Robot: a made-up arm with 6 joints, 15 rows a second.
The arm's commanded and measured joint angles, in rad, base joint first. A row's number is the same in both.
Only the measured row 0 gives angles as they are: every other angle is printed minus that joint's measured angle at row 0.
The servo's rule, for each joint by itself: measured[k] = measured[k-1] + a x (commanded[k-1-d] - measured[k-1]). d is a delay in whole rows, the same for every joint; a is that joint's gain. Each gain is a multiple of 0.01, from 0.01 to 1. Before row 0 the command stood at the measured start. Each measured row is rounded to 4 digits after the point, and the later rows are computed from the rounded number. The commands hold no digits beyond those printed.
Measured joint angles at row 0:
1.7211 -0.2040 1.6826 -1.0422 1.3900 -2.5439
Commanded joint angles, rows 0 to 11:
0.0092 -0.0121 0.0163 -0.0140 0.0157 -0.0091
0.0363 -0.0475 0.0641 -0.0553 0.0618 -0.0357
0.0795 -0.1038 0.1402 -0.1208 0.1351 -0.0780
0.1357 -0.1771 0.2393 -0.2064 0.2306 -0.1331
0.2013 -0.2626 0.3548 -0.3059 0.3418 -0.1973
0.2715 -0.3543 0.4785 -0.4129 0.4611 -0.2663
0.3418 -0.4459 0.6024 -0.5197 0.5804 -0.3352
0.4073 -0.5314 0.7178 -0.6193 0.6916 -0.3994
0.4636 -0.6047 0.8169 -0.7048 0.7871 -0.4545
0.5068 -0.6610 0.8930 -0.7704 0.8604 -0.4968
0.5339 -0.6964 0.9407 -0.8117 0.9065 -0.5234
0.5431 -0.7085 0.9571 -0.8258 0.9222 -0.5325
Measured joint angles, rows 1 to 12:
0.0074 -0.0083 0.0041 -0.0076 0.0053 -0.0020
0.0305 -0.0353 0.0191 -0.0334 0.0245 -0.0094
0.0697 -0.0826 0.0494 -0.0806 0.0621 -0.0245
0.1225 -0.1478 0.0969 -0.1485 0.1194 -0.0484
0.1855 -0.2270 0.1614 -0.2335 0.1950 -0.0812
0.2543 -0.3148 0.2407 -0.3304 0.2855 -0.1219
0.3243 -0.4053 0.3311 -0.4326 0.3858 -0.1688
0.3907 -0.4923 0.4278 -0.5334 0.4898 -0.2195
0.4490 -0.5699 0.5251 -0.6260 0.5909 -0.2712
0.4952 -0.6328 0.6171 -0.7040 0.6825 -0.3208
0.5262 -0.6767 0.6980 -0.7622 0.7587 -0.3654
0.5397 -0.6986 0.7628 -0.7965 0.8143 -0.4022
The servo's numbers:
d 0
a 0.80 0.69 0.25 0.54 0.34 0.22

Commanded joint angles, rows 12 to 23:
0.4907 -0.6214 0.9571 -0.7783 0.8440 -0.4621
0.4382 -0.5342 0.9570 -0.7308 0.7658 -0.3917
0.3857 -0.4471 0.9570 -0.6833 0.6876 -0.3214
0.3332 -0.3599 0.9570 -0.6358 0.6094 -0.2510
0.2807 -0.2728 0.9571 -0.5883 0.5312 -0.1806
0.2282 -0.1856 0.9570 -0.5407 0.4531 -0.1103
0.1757 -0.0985 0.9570 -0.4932 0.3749 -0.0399
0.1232 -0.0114 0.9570 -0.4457 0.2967 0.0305
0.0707 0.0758 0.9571 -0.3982 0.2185 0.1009
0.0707 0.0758 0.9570 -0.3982 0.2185 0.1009
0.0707 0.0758 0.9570 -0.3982 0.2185 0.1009
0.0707 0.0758 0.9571 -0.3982 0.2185 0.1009
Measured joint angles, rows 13 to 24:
0.5005 -0.6453 0.8114 -0.7867 0.8244 -0.4154
0.4507 -0.5686 0.8478 -0.7565 0.8045 -0.4102
0.3987 -0.4848 0.8751 -0.7170 0.7648 -0.3907
0.3463 -0.3986 0.8956 -0.6732 0.7120 -0.3600
0.2938 -0.3118 0.9110 -0.6274 0.6505 -0.3205
0.2413 -0.2247 0.9225 -0.5806 0.5834 -0.2743
0.1888 -0.1376 0.9311 -0.5334 0.5125 -0.2227
0.1363 -0.0505 0.9376 -0.4860 0.4391 -0.1670
0.0838 0.0366 0.9425 -0.4386 0.3641 -0.1081
0.0733 0.0636 0.9461 -0.4168 0.3146 -0.0621
0.0712 0.0720 0.9488 -0.4068 0.2819 -0.0262
0.0708 0.0746 0.9509 -0.4022 0.2603 0.0018

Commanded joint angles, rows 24 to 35:
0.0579 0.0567 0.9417 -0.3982 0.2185 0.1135
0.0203 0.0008 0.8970 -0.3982 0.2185 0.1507
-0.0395 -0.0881 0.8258 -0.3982 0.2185 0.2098
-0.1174 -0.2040 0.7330 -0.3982 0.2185 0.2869
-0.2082 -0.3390 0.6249 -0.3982 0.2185 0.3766
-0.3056 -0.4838 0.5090 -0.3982 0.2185 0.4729
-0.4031 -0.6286 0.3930 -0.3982 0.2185 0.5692
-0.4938 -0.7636 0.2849 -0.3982 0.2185 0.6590
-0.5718 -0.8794 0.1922 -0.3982 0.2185 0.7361
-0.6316 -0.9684 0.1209 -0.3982 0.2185 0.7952
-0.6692 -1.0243 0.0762 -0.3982 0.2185 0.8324
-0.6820 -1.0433 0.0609 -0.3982 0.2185 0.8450
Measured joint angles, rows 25 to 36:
0.0605 0.0622 0.9486 -0.4000 0.2461 0.0264
0.0283 0.0198 0.9357 -0.3990 0.2367 0.0537
-0.0259 -0.0547 0.9082 -0.3986 0.2305 0.0880
-0.0991 -0.1577 0.8644 -0.3984 0.2264 0.1318
-0.1864 -0.2828 0.8045 -0.3983 0.2237 0.1857
-0.2818 -0.4215 0.7306 -0.3982 0.2219 0.2489
-0.3788 -0.5644 0.6462 -0.3982 0.2207 0.3194
-0.4708 -0.7018 0.5559 -0.3982 0.2200 0.3941
-0.5516 -0.8243 0.4650 -0.3982 0.2195 0.4693
-0.6156 -0.9237 0.3790 -0.3982 0.2192 0.5410
-0.6585 -0.9931 0.3033 -0.3982 0.2190 0.6051
-0.6773 -1.0277 0.2427 -0.3982 0.2188 0.6579

